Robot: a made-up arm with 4 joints. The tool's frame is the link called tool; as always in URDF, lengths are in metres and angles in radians. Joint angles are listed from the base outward. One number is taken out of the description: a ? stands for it. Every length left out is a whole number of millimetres.
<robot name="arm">
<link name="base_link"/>
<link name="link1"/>
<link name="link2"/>
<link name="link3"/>
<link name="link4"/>
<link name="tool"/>
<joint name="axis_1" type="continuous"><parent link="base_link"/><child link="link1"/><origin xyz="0.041 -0.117 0.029" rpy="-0.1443 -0.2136 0.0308"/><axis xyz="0 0 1"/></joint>
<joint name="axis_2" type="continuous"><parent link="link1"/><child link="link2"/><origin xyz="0.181 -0.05 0" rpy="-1.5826 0.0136 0.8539"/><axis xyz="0 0 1"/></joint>
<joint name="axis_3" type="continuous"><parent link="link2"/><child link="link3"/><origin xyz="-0.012 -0.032 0" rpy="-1.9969 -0.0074 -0.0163"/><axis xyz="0 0 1"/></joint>
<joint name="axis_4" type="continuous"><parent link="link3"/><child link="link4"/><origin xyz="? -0.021 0" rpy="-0.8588 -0.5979 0.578"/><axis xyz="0 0 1"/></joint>
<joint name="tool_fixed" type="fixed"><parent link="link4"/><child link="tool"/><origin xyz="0.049 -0.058 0" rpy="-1.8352 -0.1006 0.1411"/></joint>
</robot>
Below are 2 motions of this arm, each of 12 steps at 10 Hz.
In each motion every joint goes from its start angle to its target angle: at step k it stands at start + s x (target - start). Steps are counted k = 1, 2, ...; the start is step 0. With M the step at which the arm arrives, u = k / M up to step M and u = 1 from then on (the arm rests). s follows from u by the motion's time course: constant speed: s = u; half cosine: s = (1 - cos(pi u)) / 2; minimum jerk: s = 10 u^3 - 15 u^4 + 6 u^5.
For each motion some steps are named. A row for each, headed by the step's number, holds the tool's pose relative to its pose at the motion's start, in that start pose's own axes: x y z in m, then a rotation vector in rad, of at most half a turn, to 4 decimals.
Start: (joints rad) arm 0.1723 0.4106 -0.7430 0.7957
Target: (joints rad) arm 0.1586 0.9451 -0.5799 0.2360
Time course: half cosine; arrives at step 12
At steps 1, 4, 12:
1: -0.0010 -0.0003 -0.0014 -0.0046 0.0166 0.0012
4: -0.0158 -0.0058 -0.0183 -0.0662 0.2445 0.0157
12: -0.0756 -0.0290 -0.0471 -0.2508 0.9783 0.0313

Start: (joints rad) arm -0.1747 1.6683 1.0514 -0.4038
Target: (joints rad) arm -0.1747 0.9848 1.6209 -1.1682
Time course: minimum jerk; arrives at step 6
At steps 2, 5, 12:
2: -0.0082 -0.0019 0.0245 0.2048 0.1362 0.0452
5: -0.0336 -0.0538 0.1011 0.9321 0.6099 0.4204
12: -0.0343 -0.0579 0.1036 0.9654 0.6297 0.4459

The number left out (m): 0.131
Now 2 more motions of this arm.
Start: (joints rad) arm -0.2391 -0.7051 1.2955 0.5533
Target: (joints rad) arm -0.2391 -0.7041 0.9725 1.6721
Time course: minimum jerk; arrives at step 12
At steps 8, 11, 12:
8: -0.0036 0.0118 0.0432 0.1601 -0.7581 0.0048
11: -0.0114 0.0125 0.0576 0.2315 -0.9463 -0.0030
12: -0.0117 0.0125 0.0579 0.2334 -0.9509 -0.0033

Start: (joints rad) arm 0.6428 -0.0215 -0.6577 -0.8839
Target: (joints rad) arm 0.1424 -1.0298 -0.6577 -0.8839
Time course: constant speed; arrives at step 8
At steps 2, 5, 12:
2: -0.0077 -0.0150 0.0098 0.1189 -0.2516 -0.0305
5: -0.0275 -0.0408 0.0168 0.2724 -0.6291 -0.1307
12: -0.0551 -0.0655 0.0117 0.3838 -1.0001 -0.2931

